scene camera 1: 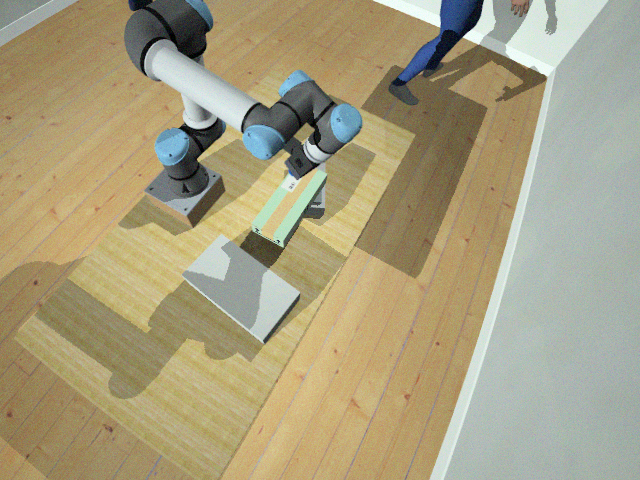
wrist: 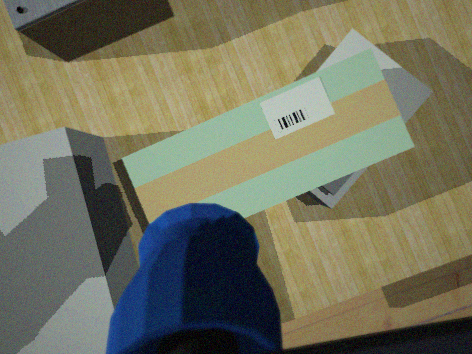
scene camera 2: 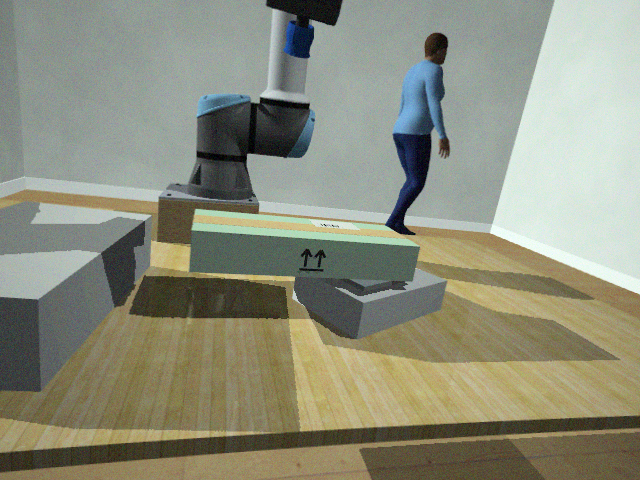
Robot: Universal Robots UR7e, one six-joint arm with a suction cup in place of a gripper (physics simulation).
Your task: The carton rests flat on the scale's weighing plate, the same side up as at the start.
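Seen in the pictures: hand, tool point: (wrist: 200,255) (scene camera 2: 296,52); arm's base, link origin: (scene camera 1: 189,180) (scene camera 2: 220,194).
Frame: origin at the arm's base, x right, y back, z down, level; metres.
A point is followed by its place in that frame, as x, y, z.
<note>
A long pale green carton (scene camera 1: 290,207) @(-0.126, -0.396, -0.029) (scene camera 2: 305,255) @(-0.159, -0.440, -0.003) (wrist: 270,142) @(-0.175, -0.363, -0.029) with a tan tape strip lies across a small grey scale (scene camera 1: 315,212) @(-0.226, -0.451, 0.084) (scene camera 2: 400,308) @(-0.326, -0.428, 0.075) (wrist: 411,95) @(-0.407, -0.350, 0.046). It looks about level. Its label faces up and the two arrows on its side point up. One end is over the scale; the other reaches out over the table toward the large grey block, without support in view. Most of the weighing plate is hidden under the carton. My gripper, a blue suction cup (scene camera 1: 291,174) (scene camera 2: 298,51) (wrist: 200,220), is open, with nothing on it, clearly above the carton.
A large grey block (scene camera 1: 240,289) @(0.216, -0.440, 0.008) (scene camera 2: 67,263) @(0.120, -0.515, 0.008) (wrist: 45,220) @(0.162, -0.371, 0.008) stands near the carton's overhanging end, a gap between them. The arm's base box (scene camera 1: 178,209) @(0.118, -0.056, 0.004) (scene camera 2: 206,219) (wrist: 100,25) @(0.022, -0.090, 0.057) stands behind the carton in scene camera 2. A person (scene camera 1: 434,49) (scene camera 2: 418,118) is beyond the table board.
</note>
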